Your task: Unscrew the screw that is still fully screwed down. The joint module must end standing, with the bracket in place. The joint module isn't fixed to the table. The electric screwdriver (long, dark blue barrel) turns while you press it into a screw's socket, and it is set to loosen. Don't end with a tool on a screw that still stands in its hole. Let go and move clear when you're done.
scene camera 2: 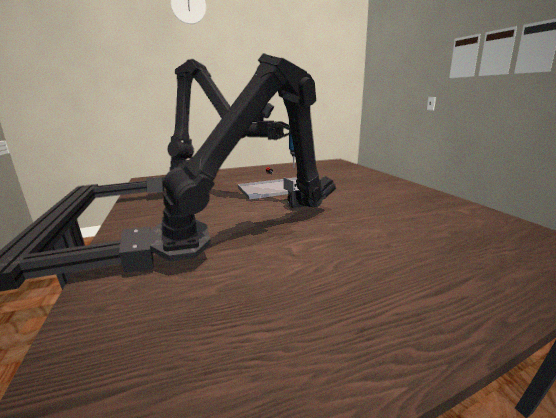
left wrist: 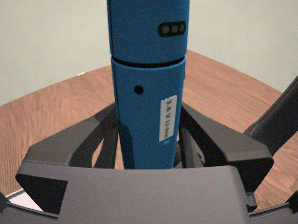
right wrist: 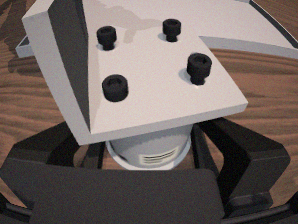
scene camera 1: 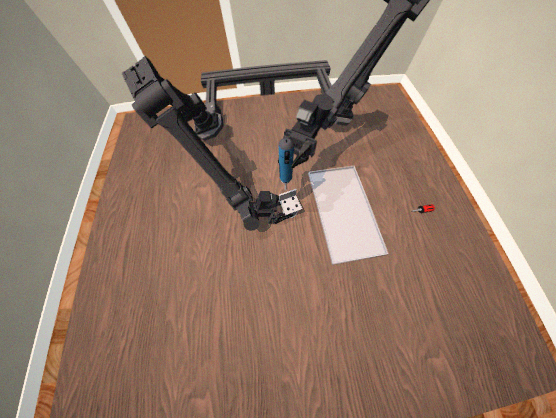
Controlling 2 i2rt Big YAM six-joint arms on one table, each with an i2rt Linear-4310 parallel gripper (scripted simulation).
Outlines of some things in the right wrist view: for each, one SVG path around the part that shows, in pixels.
My right gripper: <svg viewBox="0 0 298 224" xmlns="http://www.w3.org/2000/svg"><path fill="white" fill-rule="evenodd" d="M298 191L285 204L270 208L273 205L273 200L269 190L288 167L291 161L288 152L283 144L223 117L193 124L190 136L195 169L180 170L102 169L106 141L89 144L87 153L80 167L84 168L74 167L74 154L82 145L79 146L66 121L15 143L0 168L0 178L27 208L11 204L0 192L0 224L298 224ZM204 133L223 154L224 164L221 171L218 171L210 154Z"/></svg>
A bracket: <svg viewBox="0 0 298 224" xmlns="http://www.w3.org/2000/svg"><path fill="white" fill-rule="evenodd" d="M22 18L28 40L44 79L79 145L125 138L244 112L248 105L248 101L233 79L189 25L181 25L181 34L177 36L177 41L172 43L166 40L166 35L162 32L162 26L117 31L117 41L113 43L114 49L105 51L103 46L98 43L96 35L88 36L82 0L36 0ZM119 74L127 79L128 96L121 102L109 102L104 97L102 82L110 75ZM193 53L205 54L212 60L210 75L204 78L203 85L200 86L192 84L190 81L191 76L187 73L187 60Z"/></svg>
